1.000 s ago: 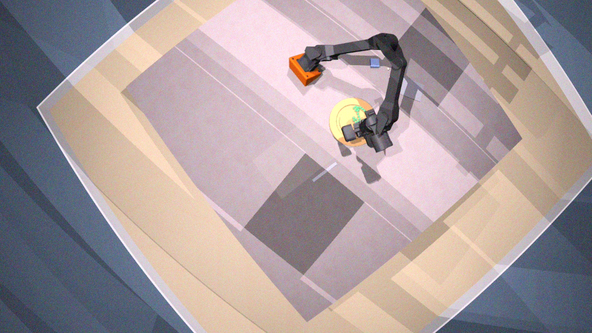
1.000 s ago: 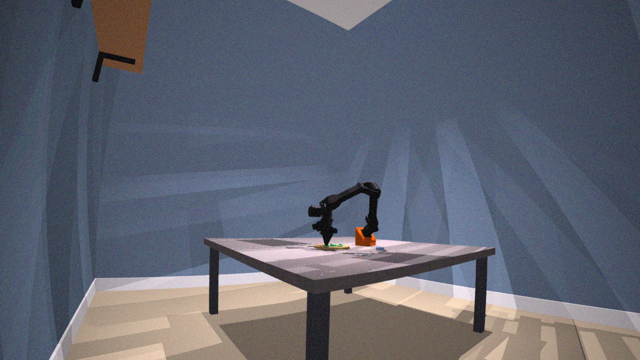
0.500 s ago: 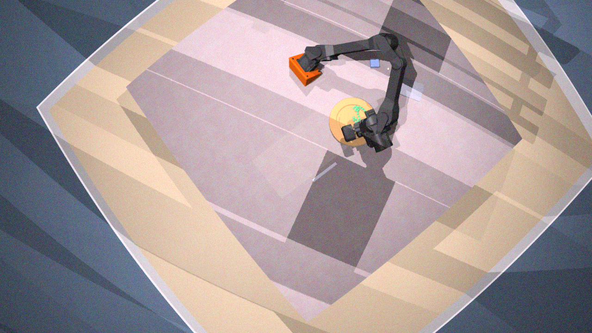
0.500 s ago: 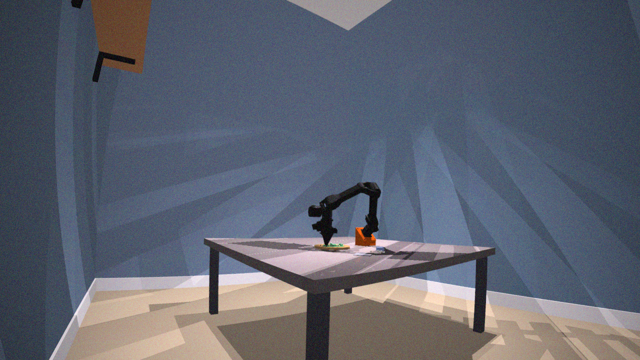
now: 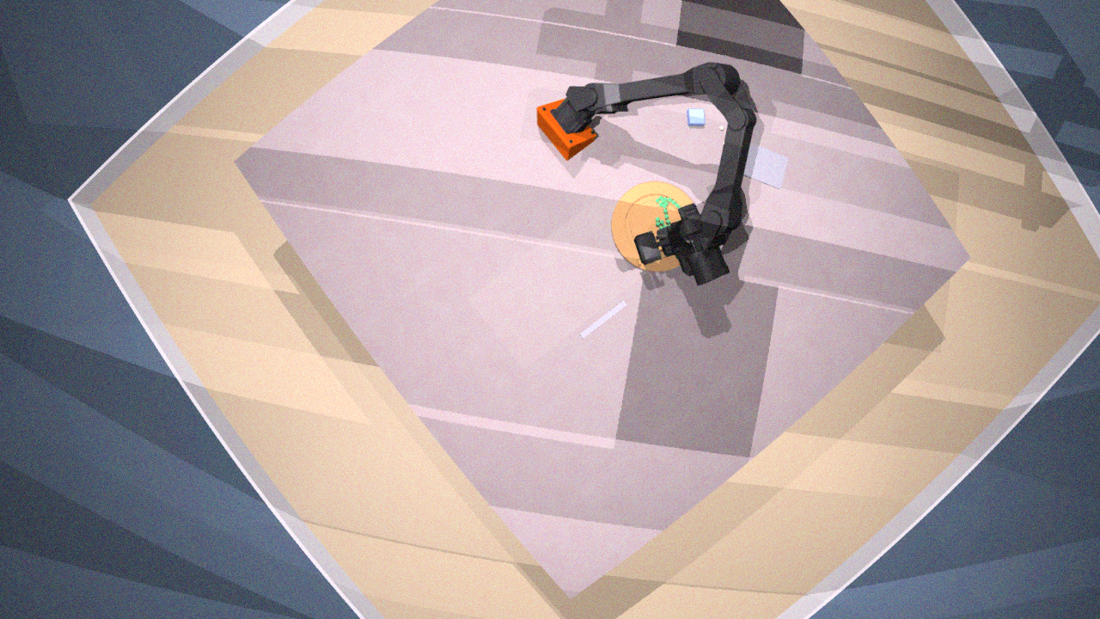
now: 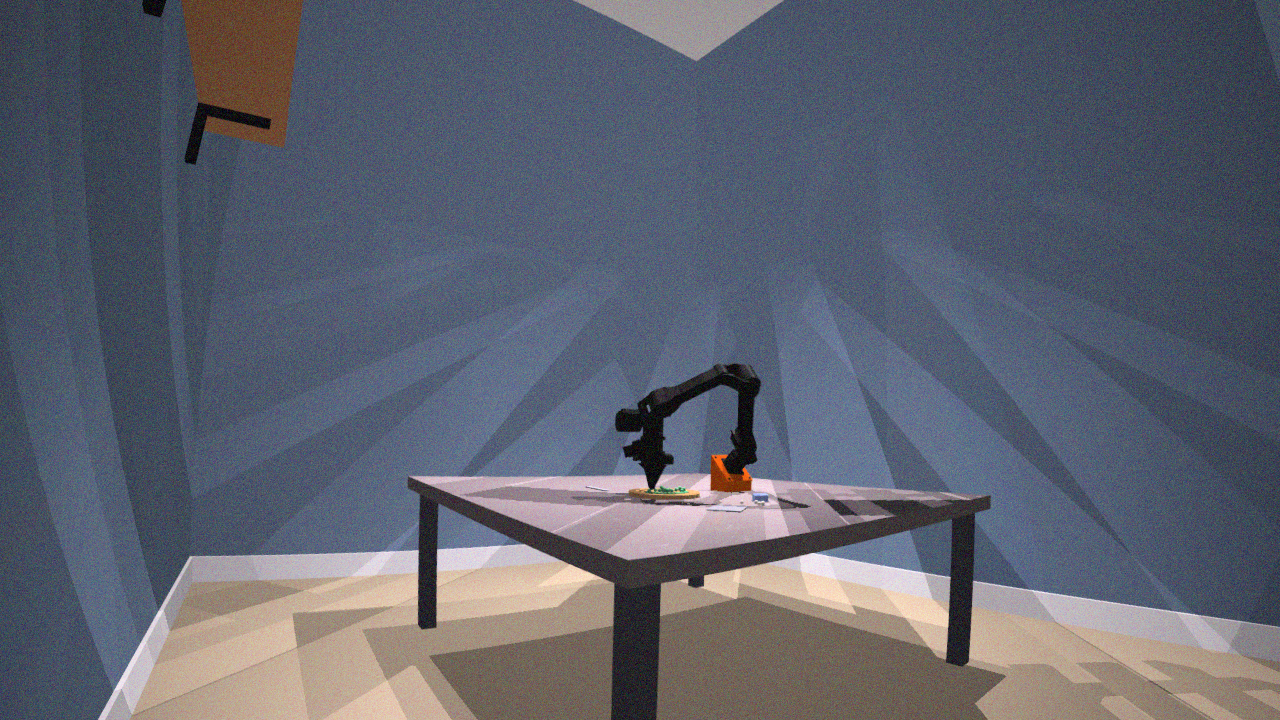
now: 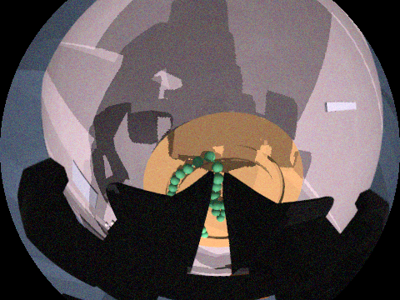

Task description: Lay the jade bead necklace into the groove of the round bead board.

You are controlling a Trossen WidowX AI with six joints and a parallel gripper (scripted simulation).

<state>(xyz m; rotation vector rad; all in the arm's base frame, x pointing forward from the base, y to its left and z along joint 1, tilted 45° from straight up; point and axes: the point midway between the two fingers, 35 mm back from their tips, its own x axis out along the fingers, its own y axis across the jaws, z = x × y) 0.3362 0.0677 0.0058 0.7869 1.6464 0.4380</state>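
Now: gripper tip 50 mm past the round tan bead board, 10 mm to the left of it and 10 mm above it. Also, from my gripper tip: white strip: 60 mm ahead, 220 mm to the right, 20 mm below; pale square sheet: 20 mm behind, 300 mm to the left, 20 mm below; blue cube: 200 mm behind, 220 mm to the left, 10 mm below.
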